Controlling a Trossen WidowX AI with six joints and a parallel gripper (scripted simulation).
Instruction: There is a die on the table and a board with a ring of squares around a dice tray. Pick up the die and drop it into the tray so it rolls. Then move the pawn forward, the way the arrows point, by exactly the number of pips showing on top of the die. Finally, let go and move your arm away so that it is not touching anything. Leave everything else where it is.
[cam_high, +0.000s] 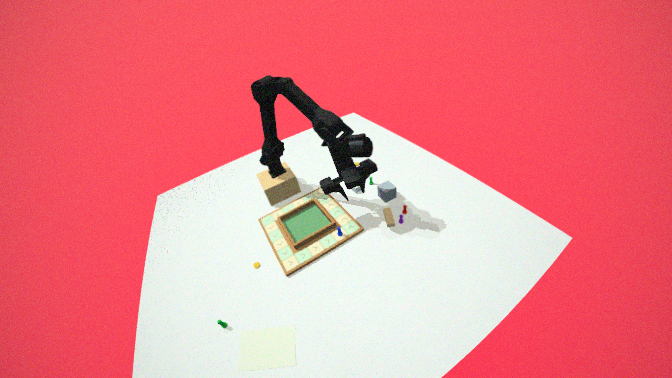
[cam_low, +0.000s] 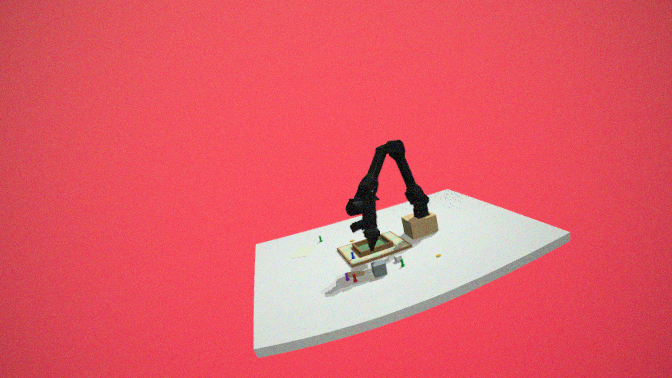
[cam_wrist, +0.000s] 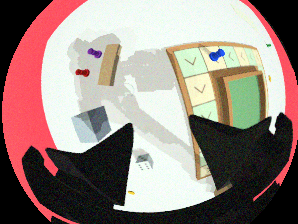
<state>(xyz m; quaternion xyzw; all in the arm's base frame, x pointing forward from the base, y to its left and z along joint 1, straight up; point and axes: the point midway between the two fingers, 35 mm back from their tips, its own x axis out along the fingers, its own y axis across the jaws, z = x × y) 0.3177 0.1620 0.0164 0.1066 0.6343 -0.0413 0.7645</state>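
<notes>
My gripper tip is now 9 cm past the white die, 6 cm to the right of it and 6 cm above it. The rest, counted from my gripper tip: tan block (10 cm ahead, 6 cm to the left, 6 cm below); then blue pawn (11 cm to the right, 6 cm ahead, 4 cm below); then grey cube (12 cm to the left, 4 cm below, 2 cm ahead).
</notes>
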